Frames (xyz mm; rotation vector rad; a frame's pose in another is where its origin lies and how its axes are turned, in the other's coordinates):
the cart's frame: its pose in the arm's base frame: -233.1 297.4 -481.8 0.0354 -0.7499 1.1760
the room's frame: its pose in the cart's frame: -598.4 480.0 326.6 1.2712 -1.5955 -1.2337
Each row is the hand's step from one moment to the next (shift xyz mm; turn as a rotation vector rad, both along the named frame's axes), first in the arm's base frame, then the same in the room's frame.
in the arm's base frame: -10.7 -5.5 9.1 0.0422 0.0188 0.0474
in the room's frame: -3.4 14.6 -1.7 0.0314 -0.0080 -0.0577
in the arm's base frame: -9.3 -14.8 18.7 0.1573 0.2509 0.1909
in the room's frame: 5.1 24.7 -4.4 0.0137 -0.1264 -0.3286
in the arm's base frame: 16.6 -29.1 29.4 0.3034 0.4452 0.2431
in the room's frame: 35.9 24.1 -10.6 0.0244 -0.2932 -0.5126
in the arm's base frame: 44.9 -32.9 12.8 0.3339 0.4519 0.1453
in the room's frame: 57.1 0.4 -1.6 0.0251 -0.3710 -0.4456
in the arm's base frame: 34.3 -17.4 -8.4 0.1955 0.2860 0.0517
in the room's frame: 35.5 -14.6 8.8 -0.0045 -0.2488 -0.2465
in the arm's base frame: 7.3 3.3 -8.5 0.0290 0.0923 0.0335
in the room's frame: 2.1 -11.0 3.2 -0.0249 -0.0509 -0.0853
